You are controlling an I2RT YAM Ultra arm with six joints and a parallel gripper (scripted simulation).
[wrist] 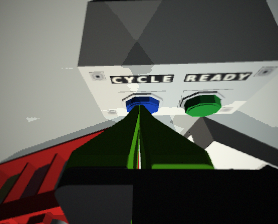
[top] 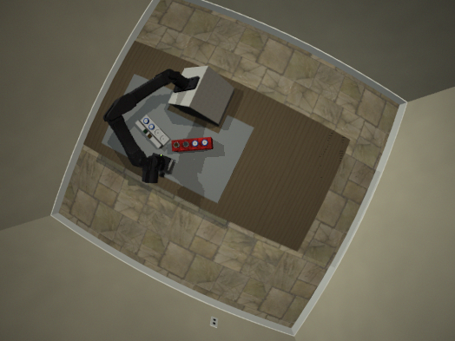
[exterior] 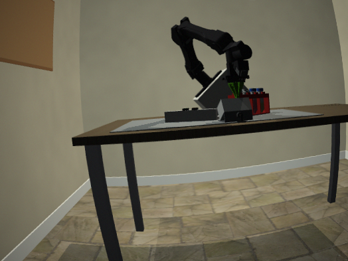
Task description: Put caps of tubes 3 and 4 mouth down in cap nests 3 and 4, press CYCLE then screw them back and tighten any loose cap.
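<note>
Now: the blue key 1 cm below my hand. The rest, counted from my hand: cap 3: 17 cm behind, 17 cm to the right, 7 cm below; cap 2: 14 cm behind, 14 cm to the left, 4 cm above; green key: 5 cm to the right, 1 cm below.
</note>
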